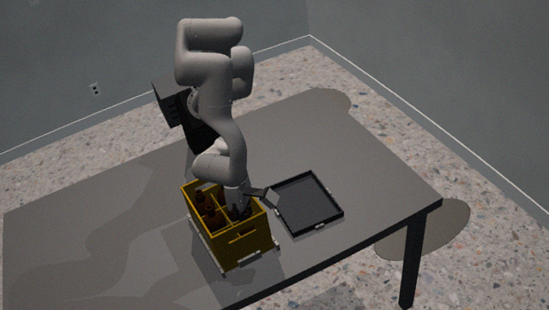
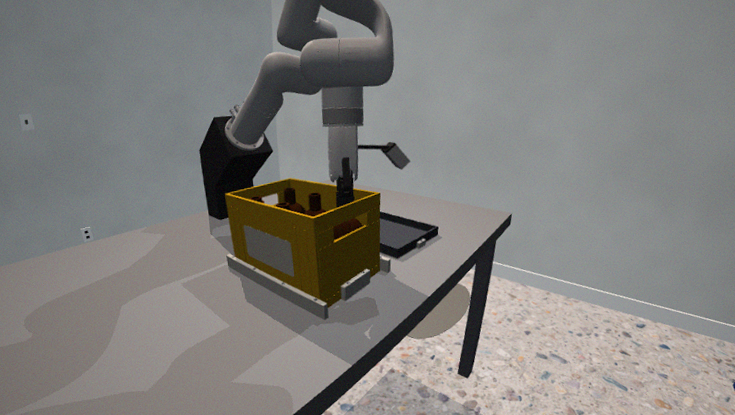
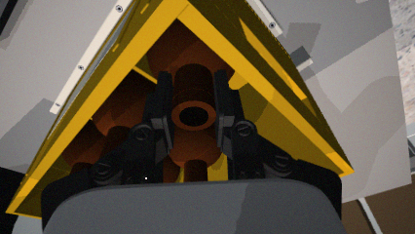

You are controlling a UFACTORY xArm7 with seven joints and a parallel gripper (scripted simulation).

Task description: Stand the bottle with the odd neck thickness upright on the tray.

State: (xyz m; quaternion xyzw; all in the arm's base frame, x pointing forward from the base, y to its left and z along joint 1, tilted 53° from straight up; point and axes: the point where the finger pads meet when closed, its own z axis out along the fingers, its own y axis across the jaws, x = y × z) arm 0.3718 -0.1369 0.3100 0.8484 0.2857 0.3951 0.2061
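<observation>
Right now my hand is 100 mm past the yellow crate, 20 mm to the left of it and 70 mm above it. Round my hand: black tray 10 mm behind, 240 mm to the left, 150 mm below.
</observation>
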